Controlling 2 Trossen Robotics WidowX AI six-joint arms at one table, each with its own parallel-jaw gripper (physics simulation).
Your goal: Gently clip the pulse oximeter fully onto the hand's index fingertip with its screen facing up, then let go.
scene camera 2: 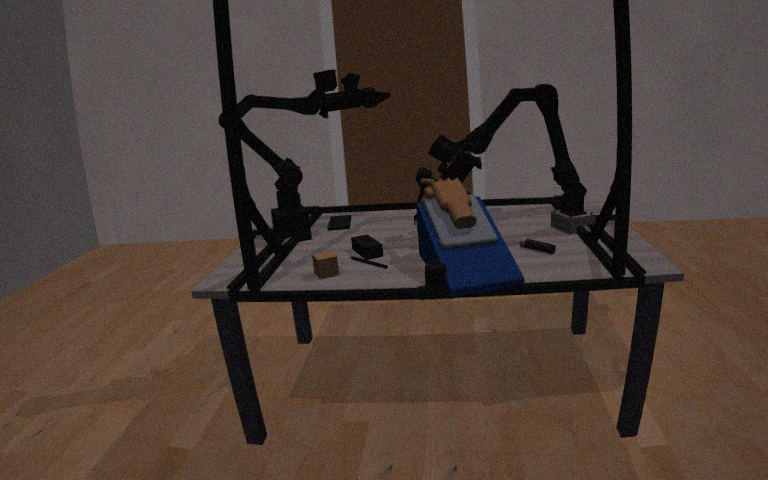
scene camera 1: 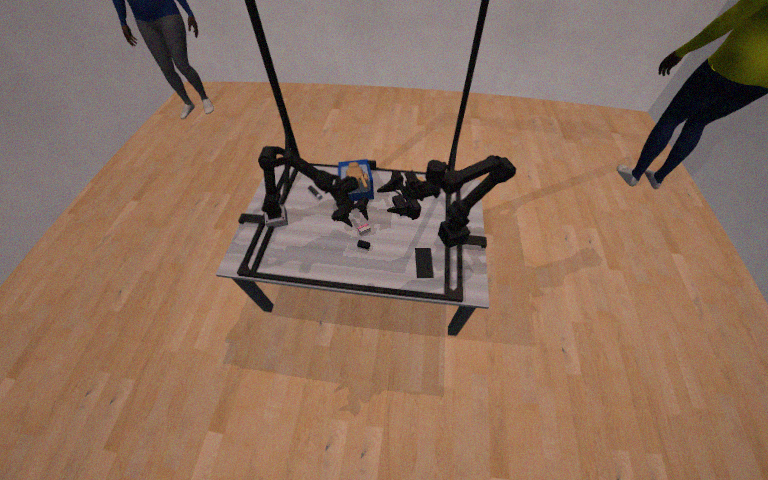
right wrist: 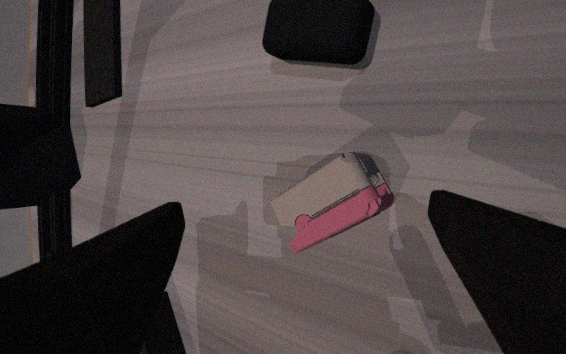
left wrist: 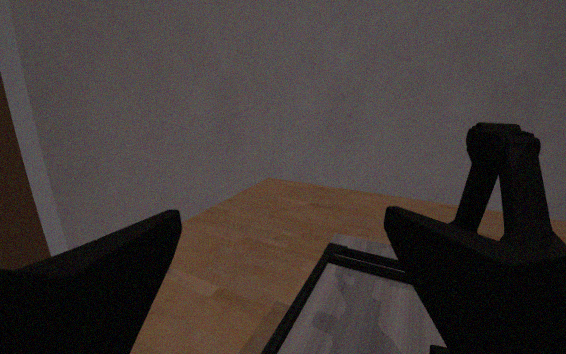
Labels:
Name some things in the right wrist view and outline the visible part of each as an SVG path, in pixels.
The right gripper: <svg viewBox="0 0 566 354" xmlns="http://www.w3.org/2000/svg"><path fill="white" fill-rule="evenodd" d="M181 203L165 203L89 239L89 241L84 241L61 253L1 277L0 354L140 354L180 249L185 230L185 219ZM432 191L428 206L428 218L443 251L503 353L566 354L566 228L446 190Z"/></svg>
A pulse oximeter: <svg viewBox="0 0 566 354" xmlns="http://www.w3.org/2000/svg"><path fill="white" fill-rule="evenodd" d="M371 155L353 152L342 153L270 201L281 226L296 226L298 234L290 241L294 254L380 214L380 212L388 209L394 203L394 193L391 192L389 186L385 183L386 181Z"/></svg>

